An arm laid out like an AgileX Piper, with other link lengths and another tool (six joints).
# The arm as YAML. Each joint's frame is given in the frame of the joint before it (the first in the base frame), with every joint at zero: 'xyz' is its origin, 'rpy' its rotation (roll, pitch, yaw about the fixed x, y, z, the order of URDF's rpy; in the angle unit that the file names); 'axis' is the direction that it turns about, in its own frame. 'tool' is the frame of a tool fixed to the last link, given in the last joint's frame.
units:
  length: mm
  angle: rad
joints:
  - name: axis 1
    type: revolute
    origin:
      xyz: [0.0, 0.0, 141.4]
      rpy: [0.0, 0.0, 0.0]
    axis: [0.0, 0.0, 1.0]
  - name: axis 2
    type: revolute
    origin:
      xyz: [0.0, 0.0, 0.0]
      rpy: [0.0, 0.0, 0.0]
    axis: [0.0, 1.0, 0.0]
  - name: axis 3
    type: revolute
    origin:
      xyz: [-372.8, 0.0, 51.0]
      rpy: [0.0, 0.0, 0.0]
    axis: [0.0, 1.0, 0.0]
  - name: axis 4
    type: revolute
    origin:
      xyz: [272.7, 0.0, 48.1]
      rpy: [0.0, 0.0, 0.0]
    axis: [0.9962, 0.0, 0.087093]
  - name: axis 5
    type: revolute
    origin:
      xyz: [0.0, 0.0, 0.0]
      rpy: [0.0, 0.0, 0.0]
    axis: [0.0, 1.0, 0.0]
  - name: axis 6
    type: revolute
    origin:
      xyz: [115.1, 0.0, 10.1]
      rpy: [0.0, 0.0, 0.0]
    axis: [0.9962, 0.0, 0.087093]
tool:
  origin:
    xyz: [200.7, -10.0, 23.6]
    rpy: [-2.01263, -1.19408, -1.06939]
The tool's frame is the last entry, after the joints.
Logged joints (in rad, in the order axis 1, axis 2, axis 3, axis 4, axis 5, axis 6), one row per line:
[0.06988, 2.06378, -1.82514, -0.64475, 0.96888, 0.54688]
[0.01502, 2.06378, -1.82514, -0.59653, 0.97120, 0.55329]
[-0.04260, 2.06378, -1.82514, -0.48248, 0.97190, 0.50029]
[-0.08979, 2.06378, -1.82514, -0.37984, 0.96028, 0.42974]
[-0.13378, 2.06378, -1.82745, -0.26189, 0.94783, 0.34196]
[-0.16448, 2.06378, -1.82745, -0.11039, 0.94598, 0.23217]
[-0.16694, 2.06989, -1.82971, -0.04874, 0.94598, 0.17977]
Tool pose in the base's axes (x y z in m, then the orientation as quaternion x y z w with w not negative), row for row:
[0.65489, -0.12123, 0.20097, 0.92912, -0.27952, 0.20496, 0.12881]
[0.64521, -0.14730, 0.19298, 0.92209, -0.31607, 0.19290, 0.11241]
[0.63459, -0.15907, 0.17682, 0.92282, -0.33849, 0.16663, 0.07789]
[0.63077, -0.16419, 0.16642, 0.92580, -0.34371, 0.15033, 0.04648]
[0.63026, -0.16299, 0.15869, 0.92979, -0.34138, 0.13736, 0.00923]
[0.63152, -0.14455, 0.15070, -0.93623, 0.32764, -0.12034, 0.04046]
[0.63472, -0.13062, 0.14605, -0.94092, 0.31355, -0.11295, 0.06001]
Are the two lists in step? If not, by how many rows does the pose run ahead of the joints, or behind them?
They are in step.
